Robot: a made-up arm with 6 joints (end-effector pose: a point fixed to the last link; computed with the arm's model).
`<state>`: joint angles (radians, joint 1 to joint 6).
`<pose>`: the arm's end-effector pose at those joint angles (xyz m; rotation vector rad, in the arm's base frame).
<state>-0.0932 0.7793 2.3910 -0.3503 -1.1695 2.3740</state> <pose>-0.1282 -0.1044 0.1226 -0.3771 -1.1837 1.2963</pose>
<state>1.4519 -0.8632 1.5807 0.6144 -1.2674 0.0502</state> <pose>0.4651 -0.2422 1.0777 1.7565 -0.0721 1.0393</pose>
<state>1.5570 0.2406 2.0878 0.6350 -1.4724 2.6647</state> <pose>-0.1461 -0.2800 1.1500 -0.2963 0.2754 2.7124</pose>
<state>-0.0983 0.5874 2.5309 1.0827 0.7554 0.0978</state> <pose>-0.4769 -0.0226 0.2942 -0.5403 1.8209 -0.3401</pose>
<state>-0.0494 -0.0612 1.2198 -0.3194 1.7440 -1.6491</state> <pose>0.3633 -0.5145 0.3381 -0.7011 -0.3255 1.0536</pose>
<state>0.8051 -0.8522 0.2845 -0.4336 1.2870 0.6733</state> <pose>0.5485 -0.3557 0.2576 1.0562 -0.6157 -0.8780</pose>
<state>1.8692 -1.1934 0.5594 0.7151 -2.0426 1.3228</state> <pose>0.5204 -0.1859 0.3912 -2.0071 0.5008 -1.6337</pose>
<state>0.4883 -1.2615 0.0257 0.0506 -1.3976 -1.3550</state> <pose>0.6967 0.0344 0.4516 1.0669 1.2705 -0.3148</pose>
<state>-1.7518 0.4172 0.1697 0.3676 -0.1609 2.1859</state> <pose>0.4658 -0.4025 1.2349 0.0919 0.8300 -0.8306</pose>
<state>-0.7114 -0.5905 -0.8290 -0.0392 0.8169 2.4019</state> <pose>0.7708 0.1833 0.8067 1.4304 -0.9753 2.2155</pose>
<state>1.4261 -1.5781 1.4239 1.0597 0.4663 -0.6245</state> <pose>0.7039 0.0762 1.0160 2.4071 0.3744 -1.2647</pose>
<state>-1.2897 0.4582 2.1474 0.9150 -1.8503 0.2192</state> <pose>0.2539 -0.1384 0.0517 0.9311 2.7385 -1.1083</pose>
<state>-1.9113 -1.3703 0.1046 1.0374 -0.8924 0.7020</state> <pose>-0.4810 -0.0548 0.9933 0.3468 0.1870 -2.8747</pose>
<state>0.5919 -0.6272 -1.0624 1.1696 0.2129 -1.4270</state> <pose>0.5827 0.2152 0.0645 -0.1574 -1.6724 1.5101</pose>
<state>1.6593 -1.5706 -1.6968 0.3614 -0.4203 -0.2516</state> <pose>-0.5569 0.1475 0.5272 0.0843 -1.5734 2.2054</pose>
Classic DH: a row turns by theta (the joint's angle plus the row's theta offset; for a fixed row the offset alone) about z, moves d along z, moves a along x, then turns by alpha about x. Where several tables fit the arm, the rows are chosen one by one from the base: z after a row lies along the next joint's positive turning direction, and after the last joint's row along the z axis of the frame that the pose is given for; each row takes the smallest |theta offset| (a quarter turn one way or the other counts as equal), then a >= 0, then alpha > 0; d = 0 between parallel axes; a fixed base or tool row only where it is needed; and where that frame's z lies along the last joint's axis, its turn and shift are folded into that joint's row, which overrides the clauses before.
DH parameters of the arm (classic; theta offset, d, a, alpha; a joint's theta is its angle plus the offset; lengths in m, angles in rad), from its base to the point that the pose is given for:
base (fixed): 0 0.6923 0.1718 -1.5708
joint 1: 1.5708 0.0754 0.2111 1.5708
joint 2: -1.5708 0.0511 0.1288 -1.5708
joint 3: 0 0.2846 0.3287 1.5708
joint 4: -1.5708 0.4972 0.2345 1.5708
joint 5: 1.4568 0.1713 0.0532 -2.2333
joint 6: -0.1841 0.0031 0.0722 0.6708
tool (fixed): 0.1448 -0.0321 0 0

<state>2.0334 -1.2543 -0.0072 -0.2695 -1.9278 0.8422</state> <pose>-0.0239 -0.0331 0.2800 -2.1531 -0.6849 -0.0826</pose>
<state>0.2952 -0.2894 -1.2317 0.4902 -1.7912 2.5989</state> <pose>0.5415 0.2745 0.2694 -0.1703 1.7831 -0.3451</pose>
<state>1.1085 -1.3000 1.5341 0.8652 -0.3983 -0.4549</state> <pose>0.4887 -0.0630 1.2372 2.3232 -0.0688 0.3535</pose>
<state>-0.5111 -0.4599 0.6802 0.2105 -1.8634 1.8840</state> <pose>0.3597 -0.4710 0.8282 1.0268 0.1281 -2.2228</pose>
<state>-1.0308 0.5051 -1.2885 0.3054 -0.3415 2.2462</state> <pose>0.4607 0.2828 1.0442 -0.8755 0.2051 -0.8417</pose>
